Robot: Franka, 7 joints.
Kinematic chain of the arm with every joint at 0, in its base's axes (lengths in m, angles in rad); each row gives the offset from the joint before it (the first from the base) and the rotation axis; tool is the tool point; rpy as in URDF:
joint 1: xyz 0 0 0.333 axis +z
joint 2: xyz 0 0 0 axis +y
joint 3: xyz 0 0 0.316 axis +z
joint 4: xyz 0.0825 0 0 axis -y
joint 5: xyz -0.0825 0 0.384 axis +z
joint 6: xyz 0 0 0 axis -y
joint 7: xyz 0.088 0 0 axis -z
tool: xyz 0 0 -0.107 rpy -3.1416 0 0
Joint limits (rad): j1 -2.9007..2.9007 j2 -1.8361..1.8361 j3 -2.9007..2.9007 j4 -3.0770..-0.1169 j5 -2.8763..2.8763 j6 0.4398..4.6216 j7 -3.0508..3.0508
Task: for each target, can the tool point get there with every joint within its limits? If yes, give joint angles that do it. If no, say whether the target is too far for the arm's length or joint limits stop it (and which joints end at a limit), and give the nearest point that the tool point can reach.
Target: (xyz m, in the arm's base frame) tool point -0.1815 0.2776 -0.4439
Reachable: no: joint limits stop it (at a limit: joint 2) | nearest point -0.1778 0.2720 -0.3591 | short by 0.085 m
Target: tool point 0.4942 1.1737 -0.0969
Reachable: no: too far | nearest point 0.3154 0.7491 0.0586 | short by 0.486 m
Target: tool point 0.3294 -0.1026 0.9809
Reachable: yes | joints 1.6191 -0.0837 -1.5024 -1.0854 0.6740 4.1429 -2.2972
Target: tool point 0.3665 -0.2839 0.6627
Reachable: yes | joints 1.0591 -0.9335 -1.2354 -1.6441 0.4834 1.2060 1.1081
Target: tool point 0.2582 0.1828 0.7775
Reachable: yes | joints 1.6213 -1.0317 -0.6588 -2.2308 1.7022 1.8705 -0.7341
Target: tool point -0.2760 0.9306 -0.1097
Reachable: no: too far | nearest point -0.2219 0.7483 -0.0230 | short by 0.209 m
